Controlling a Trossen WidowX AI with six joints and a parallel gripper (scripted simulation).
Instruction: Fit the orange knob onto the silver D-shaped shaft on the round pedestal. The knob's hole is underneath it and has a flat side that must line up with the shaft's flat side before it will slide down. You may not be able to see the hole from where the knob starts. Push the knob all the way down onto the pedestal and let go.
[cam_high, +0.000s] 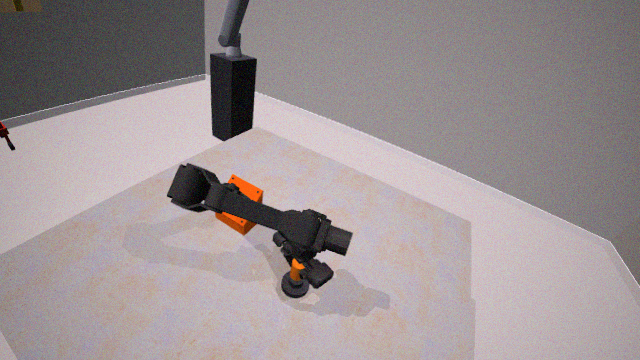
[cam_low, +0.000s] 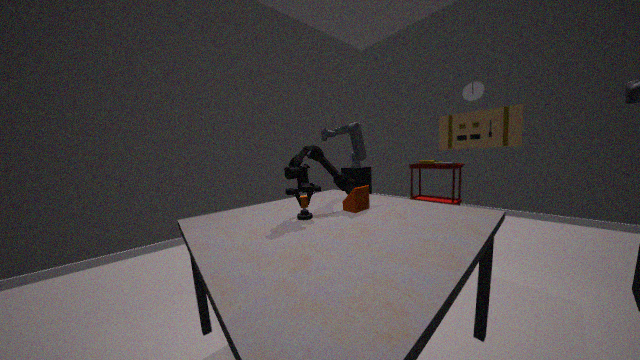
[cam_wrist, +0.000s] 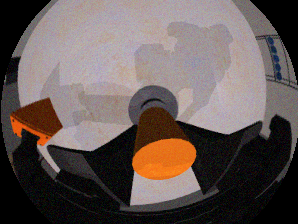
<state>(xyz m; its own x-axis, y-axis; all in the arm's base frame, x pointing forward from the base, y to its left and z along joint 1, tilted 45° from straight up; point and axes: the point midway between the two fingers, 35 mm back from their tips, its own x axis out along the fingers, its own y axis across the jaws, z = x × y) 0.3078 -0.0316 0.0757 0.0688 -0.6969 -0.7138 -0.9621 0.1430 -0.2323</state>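
The round dark pedestal lies 40 mm below my gripper tip. Also, from my gripper tip: orange knob (30 mm above).
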